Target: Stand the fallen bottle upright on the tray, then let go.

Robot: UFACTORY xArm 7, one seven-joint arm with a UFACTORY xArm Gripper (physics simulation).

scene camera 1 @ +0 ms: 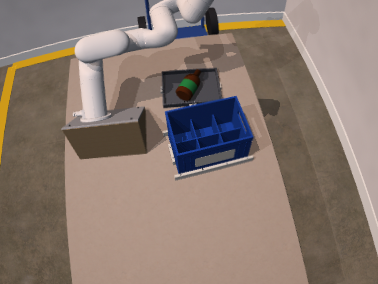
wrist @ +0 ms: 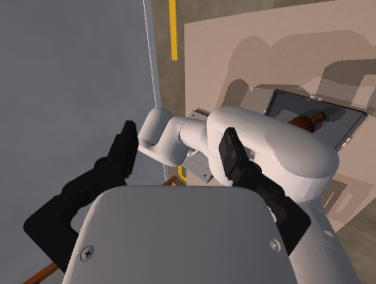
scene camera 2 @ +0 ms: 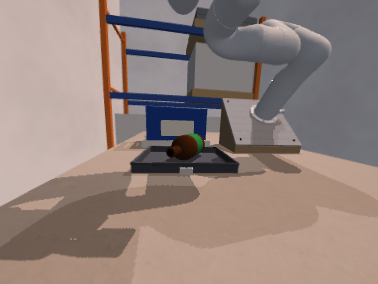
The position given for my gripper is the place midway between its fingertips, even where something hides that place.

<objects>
my gripper: wrist 181,134; not seen in scene camera 1 (out of frame); not seen in scene camera 2 (out of frame)
dark tray: scene camera 1 209,89; wrist; scene camera 2
same spot on dark tray: (scene camera 2: pixel 153 159) = (wrist: pixel 332 133)
</objects>
